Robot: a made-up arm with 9 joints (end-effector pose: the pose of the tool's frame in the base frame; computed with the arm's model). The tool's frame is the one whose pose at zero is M. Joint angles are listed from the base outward.
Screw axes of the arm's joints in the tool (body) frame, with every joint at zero. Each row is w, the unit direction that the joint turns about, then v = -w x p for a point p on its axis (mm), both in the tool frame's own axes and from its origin. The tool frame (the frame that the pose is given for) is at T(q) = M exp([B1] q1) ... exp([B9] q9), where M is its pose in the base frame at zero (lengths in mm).
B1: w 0 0 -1 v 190 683 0
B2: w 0 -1 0 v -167 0 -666
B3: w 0 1 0 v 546 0 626
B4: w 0 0 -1 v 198 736 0
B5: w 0 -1 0 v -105 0 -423
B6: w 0 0 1 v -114 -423 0
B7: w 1 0 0 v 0 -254 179
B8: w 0 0 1 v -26 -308 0
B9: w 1 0 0 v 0 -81 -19
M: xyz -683 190 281 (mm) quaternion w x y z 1 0 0 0
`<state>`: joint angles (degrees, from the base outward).
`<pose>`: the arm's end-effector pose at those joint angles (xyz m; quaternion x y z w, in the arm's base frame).
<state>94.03 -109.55 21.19 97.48 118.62 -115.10 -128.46 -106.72 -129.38</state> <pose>-0.2989 0.1094 -0.1771 -0.1575 0.1349 -0.0538 0.9768</pose>
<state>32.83 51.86 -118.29 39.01 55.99 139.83 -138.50 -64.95 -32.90</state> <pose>-0.3223 0.0533 -0.3853 0.0558 -0.0758 -0.0788 0.9924</pose>
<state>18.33 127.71 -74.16 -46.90 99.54 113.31 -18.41 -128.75 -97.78</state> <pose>0.4171 -0.1913 0.2420 -0.3173 0.6122 -0.1339 0.7118</pose>
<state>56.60 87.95 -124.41 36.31 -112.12 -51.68 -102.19 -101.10 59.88</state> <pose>1.1977 -0.6139 -0.2686 0.2552 0.8088 0.4780 0.2287</pose>
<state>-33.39 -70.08 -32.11 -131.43 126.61 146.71 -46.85 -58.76 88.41</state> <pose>0.2401 0.3433 0.3083 -0.4748 0.5490 -0.4283 0.5382</pose>
